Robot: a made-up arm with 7 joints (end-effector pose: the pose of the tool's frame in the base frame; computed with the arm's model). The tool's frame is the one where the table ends. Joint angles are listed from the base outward.
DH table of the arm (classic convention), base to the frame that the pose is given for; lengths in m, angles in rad. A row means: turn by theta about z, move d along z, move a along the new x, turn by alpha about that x. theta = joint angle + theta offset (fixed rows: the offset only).
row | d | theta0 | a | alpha
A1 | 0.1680 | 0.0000 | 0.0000 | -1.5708
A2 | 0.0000 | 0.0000 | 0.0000 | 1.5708
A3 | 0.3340 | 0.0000 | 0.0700 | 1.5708
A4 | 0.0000 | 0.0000 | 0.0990 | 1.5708
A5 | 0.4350 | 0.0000 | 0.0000 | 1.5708
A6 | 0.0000 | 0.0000 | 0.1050 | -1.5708
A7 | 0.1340 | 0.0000 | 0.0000 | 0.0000
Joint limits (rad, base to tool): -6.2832..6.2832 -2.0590..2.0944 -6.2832..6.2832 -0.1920..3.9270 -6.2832..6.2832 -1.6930..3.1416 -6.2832..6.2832
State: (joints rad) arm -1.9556 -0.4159 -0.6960 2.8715 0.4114 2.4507 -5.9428
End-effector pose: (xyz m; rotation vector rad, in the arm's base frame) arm -0.0560 0.1149 0.8998 0.6243 -2.3670 0.8792
Working (the frame after each row of the table, in the pose's form):
after A1: 0.0000 0.0000 0.1680 -1.0019 1.4868 -1.4867
after A2: 0.0000 0.0000 0.1680 -0.4058 -0.2735 -1.9232
after A3: -0.0094 0.0964 0.4952 0.2224 -2.1445 -1.5033
after A4: 0.0765 0.1454 0.4898 -0.2706 -0.0148 0.5228
after A5: 0.0405 0.2548 0.9093 1.1762 0.7315 0.6687
after A6: -0.0135 0.2080 0.9863 0.9904 -2.1706 0.7256

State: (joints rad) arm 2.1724 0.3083 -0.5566 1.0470 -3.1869 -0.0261 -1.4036
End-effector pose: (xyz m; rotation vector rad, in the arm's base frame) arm -0.0149 0.5477 0.0663 -2.3733 -0.0097 -0.1032
Working (the frame after each row of the table, in the pose's form):
after A1: 0.0000 0.0000 0.1680 -0.8618 -1.6370 1.6370
after A2: 0.0000 0.0000 0.1680 -0.3344 0.1760 2.1519
after A3: -0.0589 0.1512 0.4682 0.8769 1.2279 1.1243
after A4: -0.0748 0.2205 0.5371 -1.6730 -1.9117 -0.8656
after A5: -0.0458 0.5299 0.2328 -0.6053 1.2647 -0.5793
after A6: -0.0245 0.4549 0.1625 -1.8743 1.5714 0.5556

